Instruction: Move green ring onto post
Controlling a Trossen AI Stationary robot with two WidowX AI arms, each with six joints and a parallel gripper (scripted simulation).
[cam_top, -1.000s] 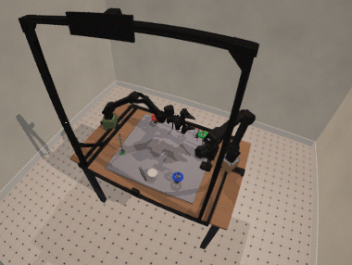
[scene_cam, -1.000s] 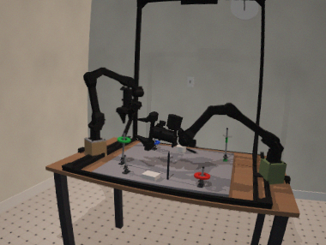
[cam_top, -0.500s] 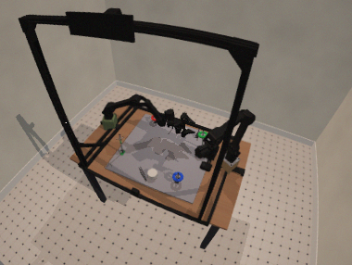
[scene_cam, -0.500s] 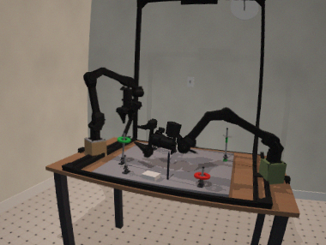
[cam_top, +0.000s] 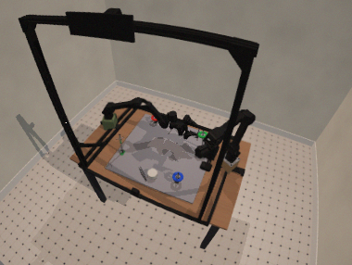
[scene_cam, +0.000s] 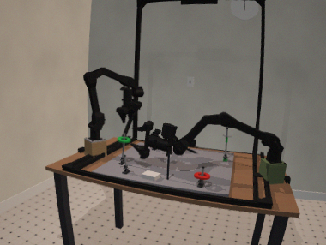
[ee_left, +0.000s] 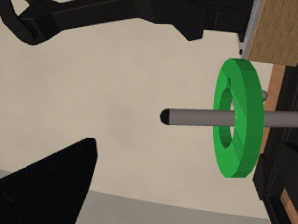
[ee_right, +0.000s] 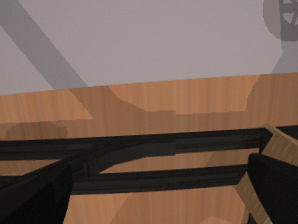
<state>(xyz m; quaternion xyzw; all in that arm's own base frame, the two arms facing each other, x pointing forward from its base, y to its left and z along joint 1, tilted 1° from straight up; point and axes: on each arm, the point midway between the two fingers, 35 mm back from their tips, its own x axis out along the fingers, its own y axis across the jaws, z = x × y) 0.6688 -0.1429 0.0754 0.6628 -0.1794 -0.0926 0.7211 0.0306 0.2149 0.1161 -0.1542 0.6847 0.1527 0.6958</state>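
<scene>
The green ring lies 8 cm to the right of my left hand and 2 cm below it. Round my left hand: white block: 10 cm ahead, 11 cm to the left, 15 cm below; blue ring: 34 cm behind, 3 cm to the right, 11 cm below; grey post: 29 cm behind, 42 cm to the left, 5 cm below.
Right now my right hand is 260 mm short of the green ring, 110 mm to the right of it and 70 mm above it. The rest, counted from my right hand: white block: 370 mm ahead, 300 mm to the left, 200 mm below; blue ring: 160 mm to the left, 160 mm below, 70 mm behind; grey post: 610 mm to the left, 100 mm below, 20 mm behind.
</scene>
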